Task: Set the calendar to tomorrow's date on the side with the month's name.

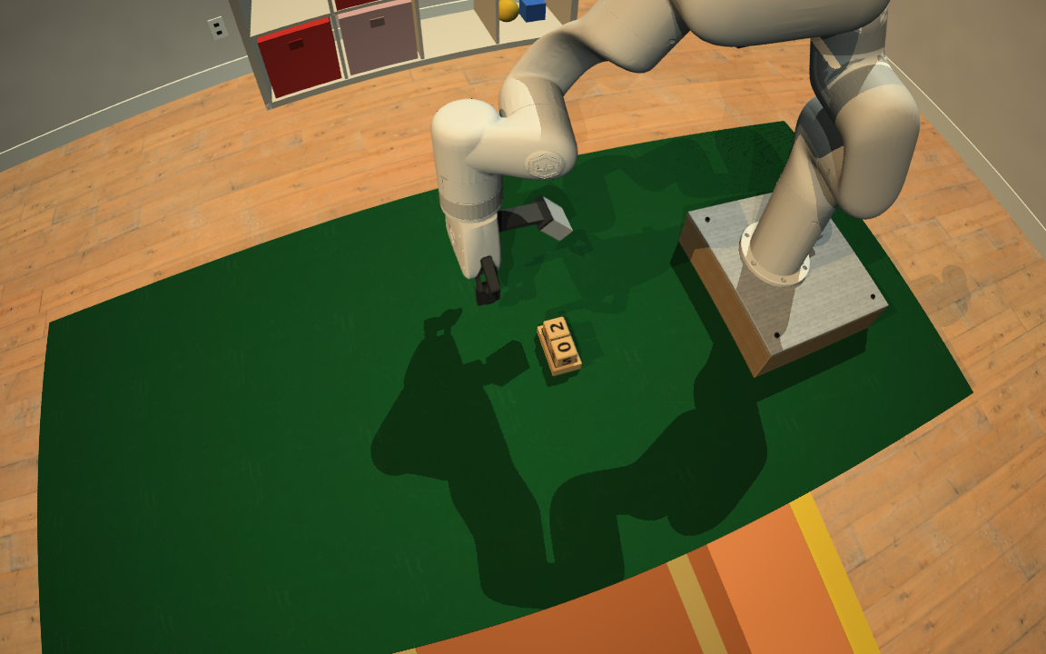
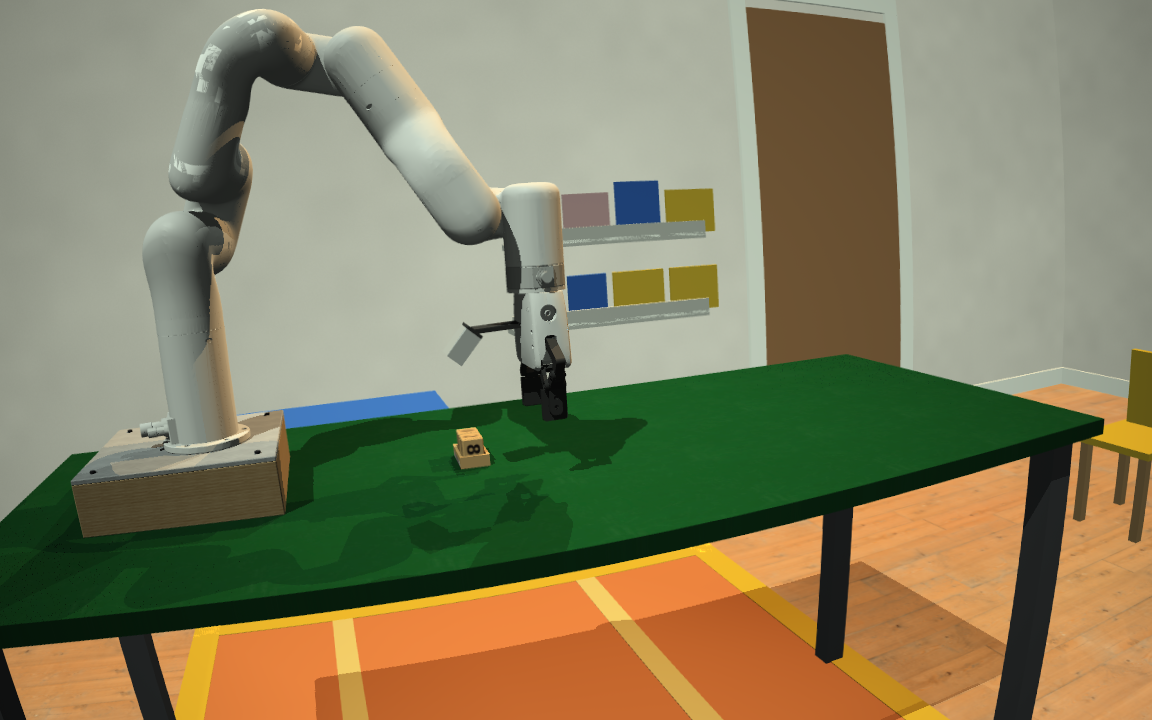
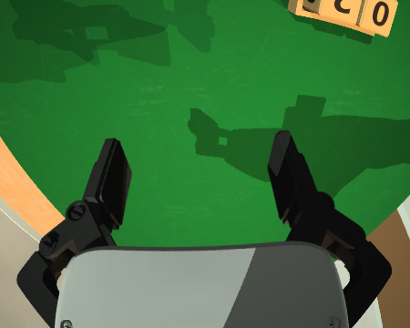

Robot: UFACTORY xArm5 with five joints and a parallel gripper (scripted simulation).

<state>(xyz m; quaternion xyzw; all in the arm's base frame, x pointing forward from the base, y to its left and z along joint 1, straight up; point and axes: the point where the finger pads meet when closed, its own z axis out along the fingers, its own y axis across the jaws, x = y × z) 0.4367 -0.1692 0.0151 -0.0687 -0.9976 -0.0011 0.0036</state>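
Now: the date cube 13 cm to the left of my hand, 7 cm below it and 6 cm behind it. From my hand the other things lie so: wooden tray 12 cm to the left, 8 cm below, 7 cm behind.
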